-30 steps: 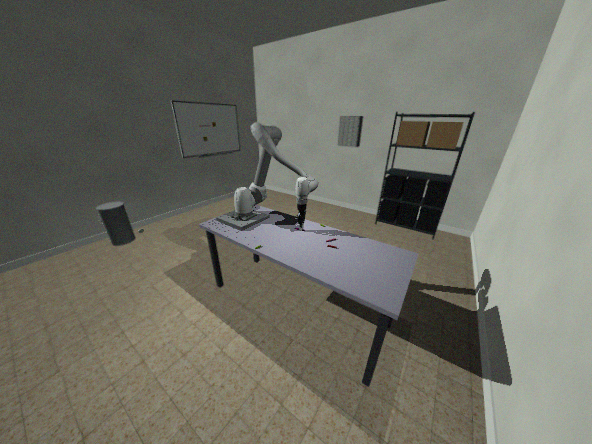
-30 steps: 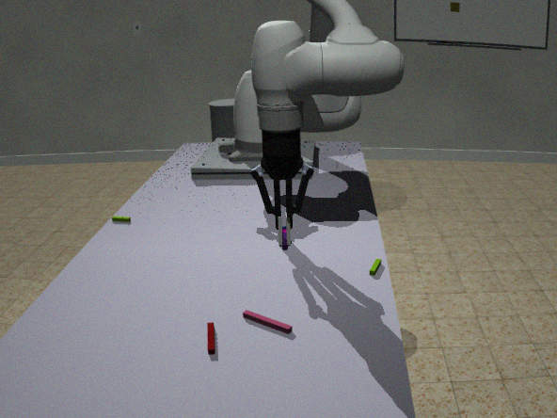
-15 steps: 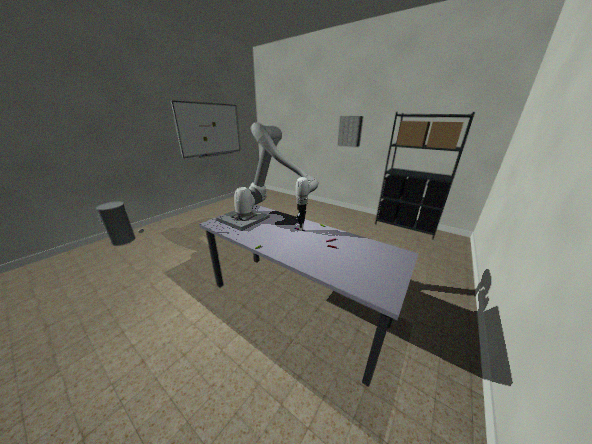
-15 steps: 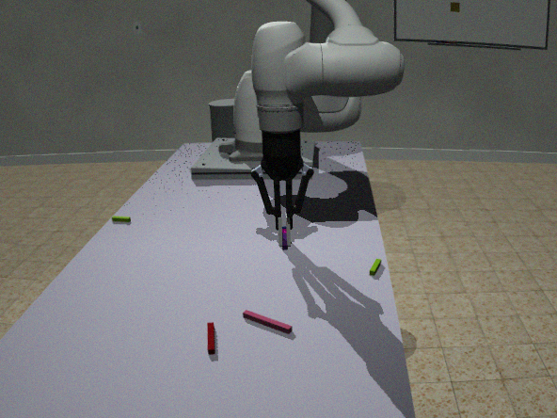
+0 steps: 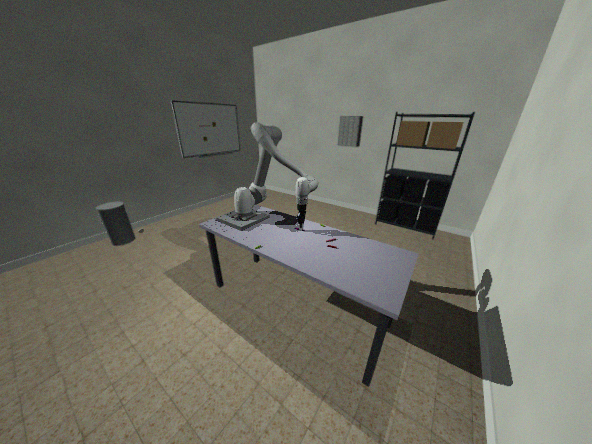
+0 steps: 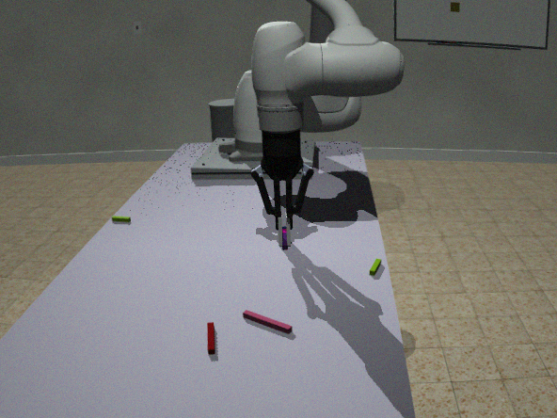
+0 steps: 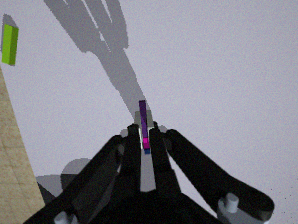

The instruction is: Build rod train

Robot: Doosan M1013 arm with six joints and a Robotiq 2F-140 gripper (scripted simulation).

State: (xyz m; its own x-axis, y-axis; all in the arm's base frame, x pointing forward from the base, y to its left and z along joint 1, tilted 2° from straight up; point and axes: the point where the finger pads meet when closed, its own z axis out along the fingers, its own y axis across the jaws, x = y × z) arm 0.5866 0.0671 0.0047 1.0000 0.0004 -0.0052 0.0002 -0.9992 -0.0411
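The purple rod is 30 mm below my hand. The rest, counted from my hand: magenta rod (40 mm behind, 30 mm below); then blue rod (60 mm behind, 30 mm below); then pink rod (290 mm ahead, 40 mm to the right, 30 mm below).
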